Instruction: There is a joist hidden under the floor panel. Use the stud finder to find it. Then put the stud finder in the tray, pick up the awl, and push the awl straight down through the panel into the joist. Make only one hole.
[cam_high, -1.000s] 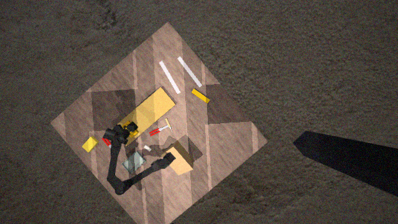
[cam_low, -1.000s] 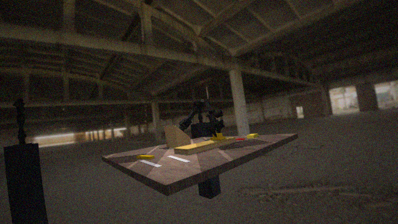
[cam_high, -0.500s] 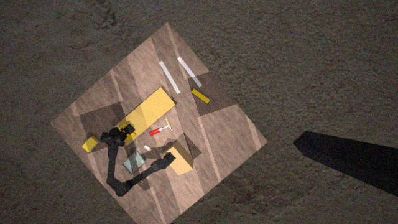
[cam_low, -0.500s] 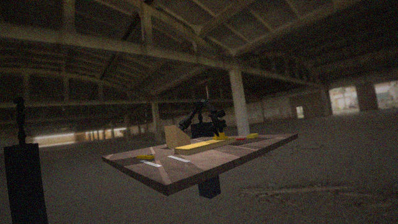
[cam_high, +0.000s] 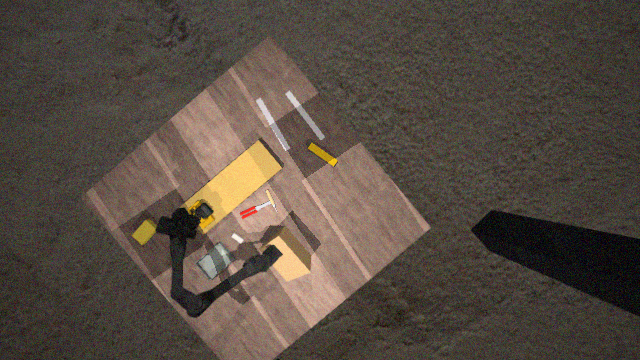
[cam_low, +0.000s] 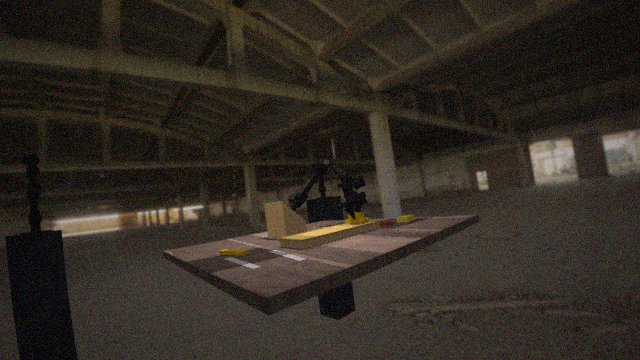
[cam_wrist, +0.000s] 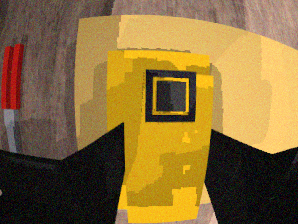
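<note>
My gripper tip is 10 mm short of the stud finder and 20 mm below it. The rest, counted from my gripper tip: square indicator 20 mm ahead, 30 mm above; then small white piece 220 mm behind, 30 mm to the right, 60 mm below; then grey-green tray 220 mm behind, 130 mm to the left, 50 mm below.
</note>
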